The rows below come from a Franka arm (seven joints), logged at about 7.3 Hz.
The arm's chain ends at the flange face. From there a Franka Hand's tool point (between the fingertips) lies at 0.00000 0.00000 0.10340 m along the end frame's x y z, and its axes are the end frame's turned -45 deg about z.
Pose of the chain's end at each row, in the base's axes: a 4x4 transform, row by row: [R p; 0 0 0 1], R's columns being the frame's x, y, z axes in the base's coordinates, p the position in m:
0.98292 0.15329 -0.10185 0.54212; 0.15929 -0.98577 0.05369 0.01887; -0.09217 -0.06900 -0.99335 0.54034; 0 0 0 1
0.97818 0.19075 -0.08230 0.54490; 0.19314 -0.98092 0.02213 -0.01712; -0.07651 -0.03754 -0.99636 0.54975; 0 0 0 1
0.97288 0.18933 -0.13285 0.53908; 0.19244 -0.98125 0.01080 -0.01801; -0.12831 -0.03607 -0.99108 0.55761; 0 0 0 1
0.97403 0.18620 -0.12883 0.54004; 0.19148 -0.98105 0.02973 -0.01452; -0.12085 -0.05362 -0.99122 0.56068; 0 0 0 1
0.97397 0.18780 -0.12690 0.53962; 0.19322 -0.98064 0.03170 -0.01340; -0.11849 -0.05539 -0.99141 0.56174; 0 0 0 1
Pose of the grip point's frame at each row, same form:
0.58664 0.80342 -0.10185 0.53159; 0.80968 -0.58441 0.05369 0.02442; -0.01638 -0.11396 -0.99335 0.43763; 0 0 0 1
0.55680 0.82656 -0.08230 0.53639; 0.83019 -0.55704 0.02213 -0.01483; -0.02756 -0.08065 -0.99636 0.44673; 0 0 0 1
0.55405 0.82181 -0.13285 0.52534; 0.82992 -0.55777 0.01080 -0.01689; -0.06522 -0.11623 -0.99108 0.45513; 0 0 0 1
0.55708 0.82041 -0.12883 0.52672; 0.82910 -0.55831 0.02973 -0.01145; -0.04754 -0.12337 -0.99122 0.45819; 0 0 0 1
0.55591 0.82150 -0.12690 0.52650; 0.83004 -0.55679 0.03170 -0.01012; -0.04462 -0.12295 -0.99141 0.45923; 0 0 0 1

